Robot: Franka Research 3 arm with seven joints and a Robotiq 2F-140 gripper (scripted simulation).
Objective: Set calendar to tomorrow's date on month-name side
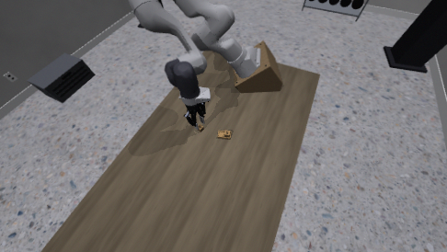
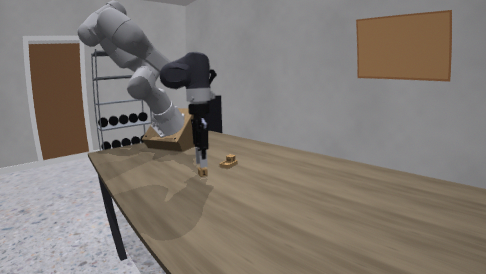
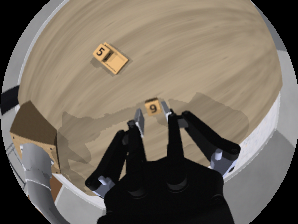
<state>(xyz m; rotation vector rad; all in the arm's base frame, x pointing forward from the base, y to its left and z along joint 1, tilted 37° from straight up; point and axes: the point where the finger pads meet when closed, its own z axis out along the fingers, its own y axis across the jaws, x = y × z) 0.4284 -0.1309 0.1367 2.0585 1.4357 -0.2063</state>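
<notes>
My gripper is now 60 mm above the cube. Round my hand: tray: 150 mm to the left, 60 mm below, 10 mm ahead.
</notes>
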